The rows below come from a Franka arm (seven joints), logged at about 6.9 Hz.
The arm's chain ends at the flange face. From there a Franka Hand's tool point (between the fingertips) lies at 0.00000 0.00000 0.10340 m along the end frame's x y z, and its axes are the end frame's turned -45 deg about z.
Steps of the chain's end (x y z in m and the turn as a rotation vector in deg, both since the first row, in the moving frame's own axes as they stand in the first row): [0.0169 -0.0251 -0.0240 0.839 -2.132 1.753]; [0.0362 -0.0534 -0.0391 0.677 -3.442 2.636]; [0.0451 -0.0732 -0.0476 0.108 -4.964 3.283]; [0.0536 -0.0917 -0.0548 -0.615 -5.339 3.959]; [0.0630 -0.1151 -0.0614 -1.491 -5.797 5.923]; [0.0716 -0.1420 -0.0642 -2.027 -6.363 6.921]
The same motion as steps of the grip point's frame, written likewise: [0.0281 -0.0096 -0.0241 2.101 -0.914 1.753]; [0.0600 -0.0175 -0.0393 2.913 -1.955 2.636]; [0.0777 -0.0265 -0.0480 3.586 -3.434 3.283]; [0.0954 -0.0332 -0.0553 3.340 -4.210 3.959]; [0.1170 -0.0428 -0.0620 3.045 -5.153 5.923]; [0.1407 -0.0559 -0.0649 3.066 -5.933 6.921]
